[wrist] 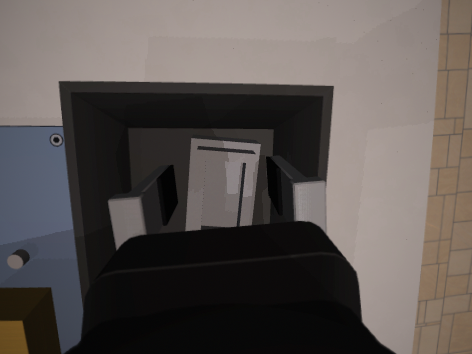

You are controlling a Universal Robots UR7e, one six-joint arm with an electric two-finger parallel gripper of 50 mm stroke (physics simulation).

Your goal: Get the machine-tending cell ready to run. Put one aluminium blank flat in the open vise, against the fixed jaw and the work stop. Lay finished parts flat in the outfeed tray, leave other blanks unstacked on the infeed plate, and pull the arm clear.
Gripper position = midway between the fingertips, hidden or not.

Observation:
In view: the gripper [221, 180] and a dark outfeed tray [116, 134].

